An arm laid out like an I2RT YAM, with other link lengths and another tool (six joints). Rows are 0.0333 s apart.
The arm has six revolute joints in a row. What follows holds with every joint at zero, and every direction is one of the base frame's.
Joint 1 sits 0.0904 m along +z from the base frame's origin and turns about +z.
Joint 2 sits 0.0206 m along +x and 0.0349 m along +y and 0.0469 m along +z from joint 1 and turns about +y.
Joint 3 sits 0.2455 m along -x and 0.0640 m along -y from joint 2 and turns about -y.
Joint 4 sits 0.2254 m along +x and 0.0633 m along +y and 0.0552 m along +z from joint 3 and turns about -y.
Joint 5 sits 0.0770 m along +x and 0.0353 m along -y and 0.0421 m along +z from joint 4 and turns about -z.
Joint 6 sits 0.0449 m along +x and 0.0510 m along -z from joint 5 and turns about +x.
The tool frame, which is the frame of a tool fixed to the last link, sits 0.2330 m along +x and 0.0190 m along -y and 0.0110 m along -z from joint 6; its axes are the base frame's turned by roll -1.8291, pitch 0.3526 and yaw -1.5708 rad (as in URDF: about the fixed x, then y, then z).
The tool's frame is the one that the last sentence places.
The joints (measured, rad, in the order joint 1, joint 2, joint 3, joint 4, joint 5, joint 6), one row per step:
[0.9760 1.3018 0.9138 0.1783 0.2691 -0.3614]
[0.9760 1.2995 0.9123 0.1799 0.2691 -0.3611]
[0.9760 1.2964 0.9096 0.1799 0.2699 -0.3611]
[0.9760 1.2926 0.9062 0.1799 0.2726 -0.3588]
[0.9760 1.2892 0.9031 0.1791 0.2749 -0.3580]
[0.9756 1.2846 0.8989 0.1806 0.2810 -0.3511]
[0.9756 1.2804 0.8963 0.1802 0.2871 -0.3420]
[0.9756 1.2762 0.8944 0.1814 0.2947 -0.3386]
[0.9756 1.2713 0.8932 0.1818 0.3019 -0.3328]
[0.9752 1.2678 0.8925 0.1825 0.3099 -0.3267]
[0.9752 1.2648 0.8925 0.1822 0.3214 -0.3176]
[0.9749 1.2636 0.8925 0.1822 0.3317 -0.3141]
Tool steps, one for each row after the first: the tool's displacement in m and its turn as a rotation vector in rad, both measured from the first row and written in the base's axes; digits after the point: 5 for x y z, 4 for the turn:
[-0.00018 -0.00026 0.00082 0.0022 -0.0012 -0.0001]
[-0.00043 -0.00101 0.00085 0.0025 -0.0015 -0.0008]
[-0.00048 -0.00232 0.00082 0.0042 -0.0008 -0.0039]
[-0.00057 -0.00353 0.00053 0.0041 -0.0004 -0.0064]
[0.00003 -0.00582 0.00090 0.0102 0.0019 -0.0141]
[0.00050 -0.00789 0.00129 0.0174 0.0058 -0.0218]
[0.00134 -0.01014 0.00275 0.0221 0.0047 -0.0299]
[0.00206 -0.01238 0.00461 0.0291 0.0048 -0.0381]
[0.00317 -0.01474 0.00618 0.0359 0.0052 -0.0474]
[0.00467 -0.01773 0.00756 0.0440 0.0073 -0.0604]
[0.00624 -0.02037 0.00828 0.0467 0.0069 -0.0714]

